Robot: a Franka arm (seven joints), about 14 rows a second.
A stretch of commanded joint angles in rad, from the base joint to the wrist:
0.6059, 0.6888, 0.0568, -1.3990, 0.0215, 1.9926, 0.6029
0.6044, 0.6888, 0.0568, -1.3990, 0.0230, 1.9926, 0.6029
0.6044, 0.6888, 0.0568, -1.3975, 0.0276, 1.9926, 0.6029
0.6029, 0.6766, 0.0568, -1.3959, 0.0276, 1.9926, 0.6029
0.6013, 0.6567, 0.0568, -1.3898, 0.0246, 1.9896, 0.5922
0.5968, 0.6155, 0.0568, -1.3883, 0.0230, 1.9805, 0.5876
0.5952, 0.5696, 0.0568, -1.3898, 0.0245, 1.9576, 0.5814
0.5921, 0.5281, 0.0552, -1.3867, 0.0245, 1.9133, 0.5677
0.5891, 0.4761, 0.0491, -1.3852, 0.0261, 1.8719, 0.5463
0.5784, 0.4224, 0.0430, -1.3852, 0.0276, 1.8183, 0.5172
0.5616, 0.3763, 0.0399, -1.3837, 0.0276, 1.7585, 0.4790
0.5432, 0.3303, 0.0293, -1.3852, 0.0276, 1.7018, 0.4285
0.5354, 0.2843, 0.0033, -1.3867, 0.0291, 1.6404, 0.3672
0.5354, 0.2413, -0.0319, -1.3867, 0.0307, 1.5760, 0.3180
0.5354, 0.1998, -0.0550, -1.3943, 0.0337, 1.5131, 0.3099
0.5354, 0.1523, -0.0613, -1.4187, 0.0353, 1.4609, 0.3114
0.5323, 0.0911, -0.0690, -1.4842, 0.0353, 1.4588, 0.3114
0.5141, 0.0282, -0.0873, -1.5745, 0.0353, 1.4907, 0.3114
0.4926, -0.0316, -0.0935, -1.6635, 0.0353, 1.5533, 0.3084
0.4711, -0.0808, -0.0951, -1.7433, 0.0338, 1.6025, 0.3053
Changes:
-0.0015, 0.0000, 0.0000, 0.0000, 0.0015, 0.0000, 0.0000
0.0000, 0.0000, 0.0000, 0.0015, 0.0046, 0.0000, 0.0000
-0.0015, -0.0122, 0.0000, 0.0016, 0.0000, 0.0000, 0.0000
-0.0016, -0.0199, 0.0000, 0.0061, -0.0030, -0.0030, -0.0107
-0.0045, -0.0412, 0.0000, 0.0015, -0.0016, -0.0091, -0.0046
-0.0016, -0.0459, 0.0000, -0.0015, 0.0015, -0.0229, -0.0062
-0.0031, -0.0415, -0.0016, 0.0031, 0.0000, -0.0443, -0.0137
-0.0030, -0.0520, -0.0061, 0.0015, 0.0016, -0.0414, -0.0214
-0.0107, -0.0537, -0.0061, 0.0000, 0.0015, -0.0536, -0.0291
-0.0168, -0.0461, -0.0031, 0.0015, 0.0000, -0.0598, -0.0382
-0.0184, -0.0460, -0.0106, -0.0015, 0.0000, -0.0567, -0.0505
-0.0078, -0.0460, -0.0260, -0.0015, 0.0015, -0.0614, -0.0613
0.0000, -0.0430, -0.0352, 0.0000, 0.0016, -0.0644, -0.0492
0.0000, -0.0415, -0.0231, -0.0076, 0.0030, -0.0629, -0.0081
0.0000, -0.0475, -0.0063, -0.0244, 0.0016, -0.0522, 0.0015
-0.0031, -0.0612, -0.0077, -0.0655, 0.0000, -0.0021, 0.0000
-0.0182, -0.0629, -0.0183, -0.0903, 0.0000, 0.0319, 0.0000
-0.0215, -0.0598, -0.0062, -0.0890, 0.0000, 0.0626, -0.0030
-0.0215, -0.0492, -0.0016, -0.0798, -0.0015, 0.0492, -0.0031

